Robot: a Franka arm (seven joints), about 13 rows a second.
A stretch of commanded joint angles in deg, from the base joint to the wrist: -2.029, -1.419, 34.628, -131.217, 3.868, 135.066, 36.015; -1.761, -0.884, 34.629, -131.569, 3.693, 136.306, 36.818; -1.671, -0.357, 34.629, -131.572, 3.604, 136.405, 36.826; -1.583, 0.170, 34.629, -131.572, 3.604, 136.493, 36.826; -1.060, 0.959, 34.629, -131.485, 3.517, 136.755, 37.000; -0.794, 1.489, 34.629, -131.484, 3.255, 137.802, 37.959; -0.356, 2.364, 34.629, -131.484, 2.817, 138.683, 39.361; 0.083, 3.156, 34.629, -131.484, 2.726, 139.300, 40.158; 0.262, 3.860, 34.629, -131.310, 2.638, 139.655, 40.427
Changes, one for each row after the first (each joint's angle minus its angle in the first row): 0.268, 0.535, 0.001, -0.352, -0.175, 1.240, 0.803; 0.358, 1.062, 0.001, -0.355, -0.264, 1.339, 0.811; 0.446, 1.589, 0.001, -0.355, -0.264, 1.427, 0.811; 0.969, 2.378, 0.001, -0.268, -0.351, 1.689, 0.985; 1.235, 2.908, 0.001, -0.267, -0.613, 2.736, 1.944; 1.673, 3.783, 0.001, -0.267, -1.051, 3.617, 3.346; 2.112, 4.575, 0.001, -0.267, -1.142, 4.234, 4.143; 2.291, 5.279, 0.001, -0.093, -1.230, 4.589, 4.412
